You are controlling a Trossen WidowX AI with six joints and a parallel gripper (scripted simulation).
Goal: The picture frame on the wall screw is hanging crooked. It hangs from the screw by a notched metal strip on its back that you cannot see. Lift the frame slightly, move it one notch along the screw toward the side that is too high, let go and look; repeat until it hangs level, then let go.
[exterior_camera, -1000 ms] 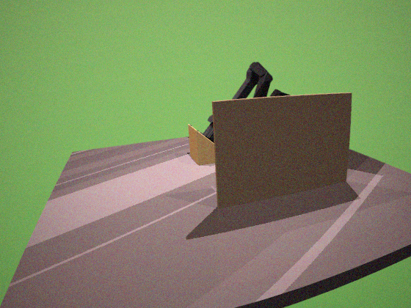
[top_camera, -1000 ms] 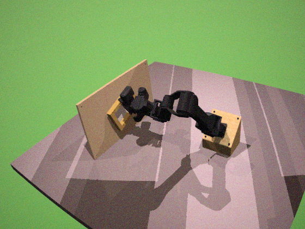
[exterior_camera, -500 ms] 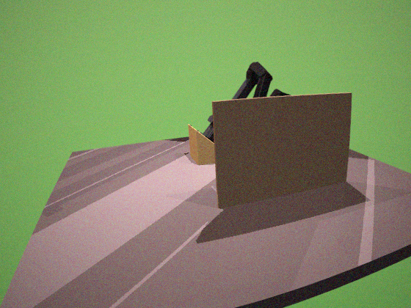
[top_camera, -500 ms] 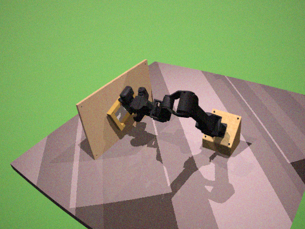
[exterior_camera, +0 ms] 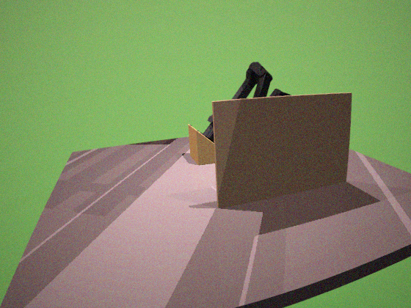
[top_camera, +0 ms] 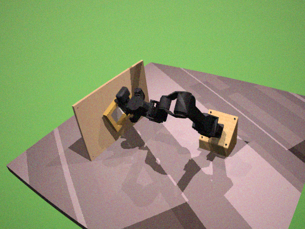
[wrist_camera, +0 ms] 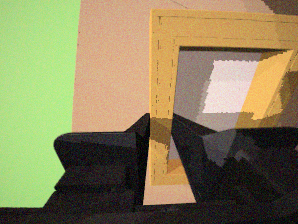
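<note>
My gripper tip is now 10 mm to the left of the picture frame and 50 mm above it. From my gripper tip the other things lie so: tan wall panel (20 mm ahead, 20 mm to the right, 60 mm below).
</note>
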